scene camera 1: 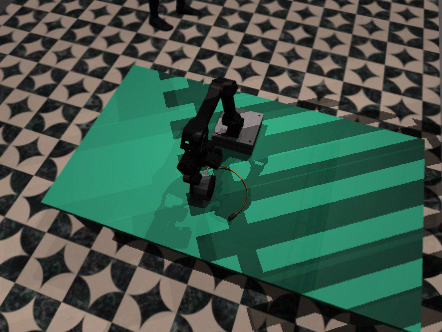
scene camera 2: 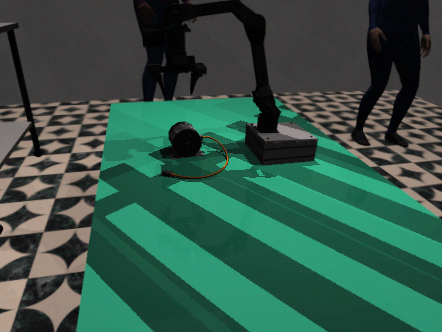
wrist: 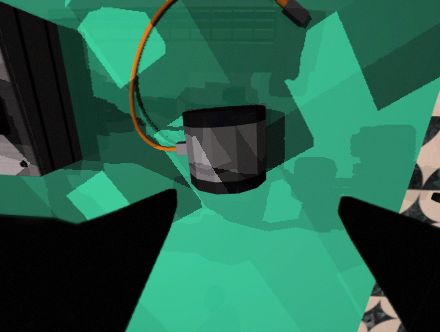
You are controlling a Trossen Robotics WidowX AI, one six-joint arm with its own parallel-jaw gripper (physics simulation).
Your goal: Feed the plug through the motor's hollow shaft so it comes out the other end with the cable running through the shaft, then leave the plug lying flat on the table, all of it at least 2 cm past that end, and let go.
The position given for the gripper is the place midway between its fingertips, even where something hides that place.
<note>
The gripper [scene camera 2: 177, 95] is open, holding nothing.
The gripper also shows in the wrist view [wrist: 256, 200].
</note>
